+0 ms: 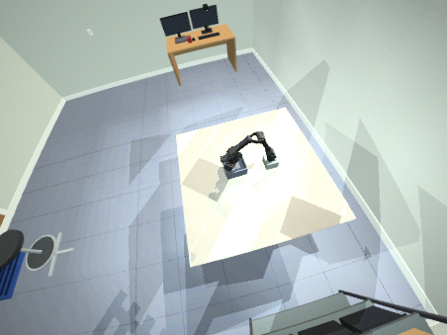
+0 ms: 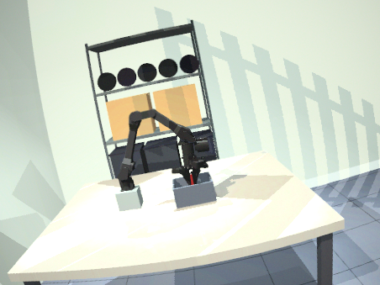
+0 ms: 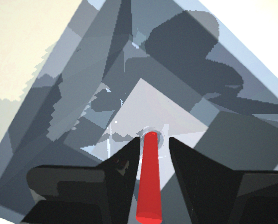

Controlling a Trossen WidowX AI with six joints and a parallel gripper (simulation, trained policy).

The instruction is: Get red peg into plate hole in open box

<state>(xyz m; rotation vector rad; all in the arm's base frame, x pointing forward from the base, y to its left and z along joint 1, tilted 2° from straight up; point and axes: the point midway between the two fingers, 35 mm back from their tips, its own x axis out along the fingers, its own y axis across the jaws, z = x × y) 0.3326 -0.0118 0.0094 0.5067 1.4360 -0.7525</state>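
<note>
The red peg lies 1 cm to the left of my gripper tip and 1 cm above it. The rest, counted from my gripper tip: grey box (4 cm below).
</note>
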